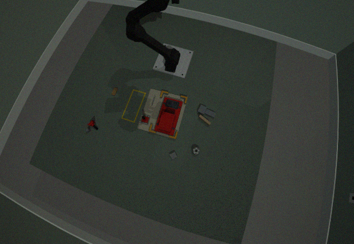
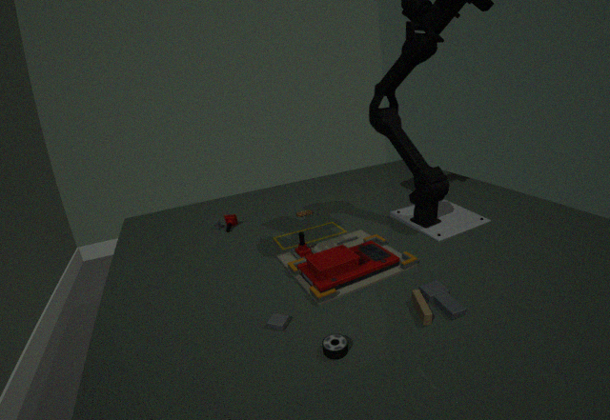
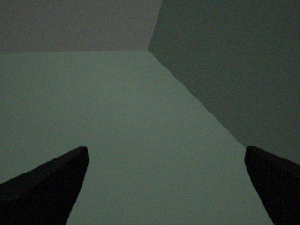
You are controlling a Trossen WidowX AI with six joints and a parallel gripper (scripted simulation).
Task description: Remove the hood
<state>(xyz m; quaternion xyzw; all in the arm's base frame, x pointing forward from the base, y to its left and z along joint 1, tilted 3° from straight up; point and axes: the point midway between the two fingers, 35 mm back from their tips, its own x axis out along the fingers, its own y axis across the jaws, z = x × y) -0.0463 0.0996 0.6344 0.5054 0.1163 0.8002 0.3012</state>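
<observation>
Now: the red hood 620 mm below my gripper tip, 410 mm ahead of it and 90 mm to the right of it. Round my gripper tip: tan block: 660 mm below, 450 mm to the right, 290 mm ahead.
</observation>
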